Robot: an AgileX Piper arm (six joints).
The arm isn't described. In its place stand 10 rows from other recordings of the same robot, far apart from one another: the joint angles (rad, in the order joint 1, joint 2, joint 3, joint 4, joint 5, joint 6), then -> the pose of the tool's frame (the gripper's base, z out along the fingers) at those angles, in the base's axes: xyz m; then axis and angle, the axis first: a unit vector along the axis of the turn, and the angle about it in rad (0 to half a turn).
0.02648 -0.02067 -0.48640 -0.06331 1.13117 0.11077 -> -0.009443, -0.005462, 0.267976, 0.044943, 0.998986, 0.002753, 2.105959
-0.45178 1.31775 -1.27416 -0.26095 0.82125 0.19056 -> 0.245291, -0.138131, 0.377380, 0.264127, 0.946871, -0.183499, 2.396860
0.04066 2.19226 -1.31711 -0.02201 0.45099 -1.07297 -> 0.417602, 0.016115, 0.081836, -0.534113, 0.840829, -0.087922, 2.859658
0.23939 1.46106 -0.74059 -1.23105 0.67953 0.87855 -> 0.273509, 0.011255, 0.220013, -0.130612, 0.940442, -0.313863, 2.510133
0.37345 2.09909 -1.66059 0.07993 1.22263 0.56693 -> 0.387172, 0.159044, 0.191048, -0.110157, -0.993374, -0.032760, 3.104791
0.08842 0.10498 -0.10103 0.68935 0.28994 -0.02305 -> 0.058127, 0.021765, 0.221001, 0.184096, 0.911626, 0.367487, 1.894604
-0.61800 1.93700 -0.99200 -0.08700 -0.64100 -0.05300 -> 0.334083, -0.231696, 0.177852, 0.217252, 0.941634, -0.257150, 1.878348
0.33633 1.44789 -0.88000 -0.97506 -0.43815 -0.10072 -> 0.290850, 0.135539, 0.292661, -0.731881, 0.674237, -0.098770, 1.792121
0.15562 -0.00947 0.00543 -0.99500 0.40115 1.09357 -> 0.054153, -0.021673, 0.192046, 0.136061, 0.989935, -0.038944, 1.700723
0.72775 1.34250 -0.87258 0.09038 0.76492 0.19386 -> 0.184367, 0.171865, 0.250832, -0.236740, 0.963009, 0.128714, 2.797366
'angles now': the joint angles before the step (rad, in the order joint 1, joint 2, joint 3, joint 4, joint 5, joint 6). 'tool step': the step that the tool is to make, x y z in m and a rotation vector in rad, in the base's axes. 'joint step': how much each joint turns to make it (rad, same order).
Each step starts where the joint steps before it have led.
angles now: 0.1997 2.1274 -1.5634 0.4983 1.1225 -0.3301
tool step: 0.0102 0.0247 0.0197 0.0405 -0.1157 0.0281
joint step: 0.0490 -0.0002 -0.0769 0.0267 -0.0453 -0.0118
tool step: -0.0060 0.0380 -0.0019 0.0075 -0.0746 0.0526
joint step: 0.0910 0.0081 -0.0037 0.0040 -0.0880 -0.0044
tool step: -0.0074 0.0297 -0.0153 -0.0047 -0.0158 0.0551
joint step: 0.0705 0.0369 -0.0021 0.0029 -0.0504 -0.0102
